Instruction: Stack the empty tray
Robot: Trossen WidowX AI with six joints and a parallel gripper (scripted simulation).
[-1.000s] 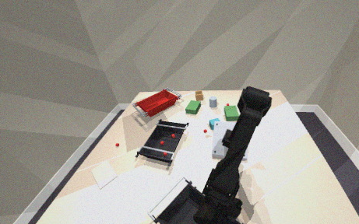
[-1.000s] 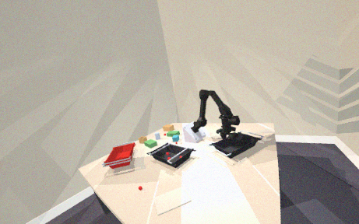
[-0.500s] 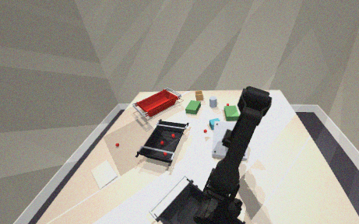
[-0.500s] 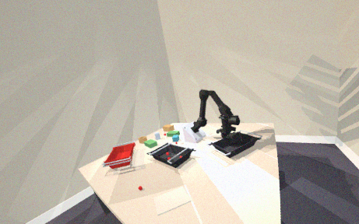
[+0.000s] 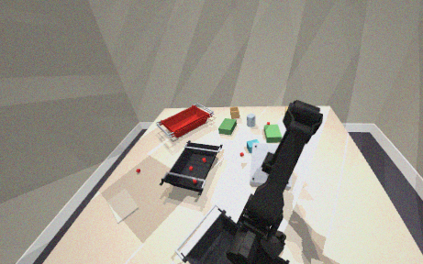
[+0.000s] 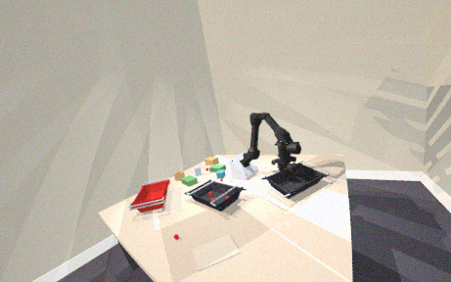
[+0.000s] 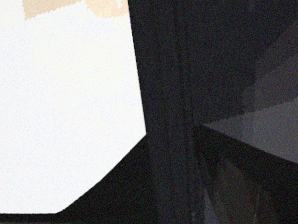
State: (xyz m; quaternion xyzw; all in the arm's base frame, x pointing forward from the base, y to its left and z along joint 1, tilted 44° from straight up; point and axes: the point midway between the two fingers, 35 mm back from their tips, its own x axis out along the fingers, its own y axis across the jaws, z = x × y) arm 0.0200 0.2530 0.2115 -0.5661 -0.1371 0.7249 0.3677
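The black tray is 8 cm to the left of my gripper tip, 3 cm ahead of it and 2 cm above it. From my gripper tip the other things lie so: grey cylinder: 71 cm to the right, 15 cm ahead; then white sheet: 59 cm ahead, 3 cm below, 2 cm to the left.
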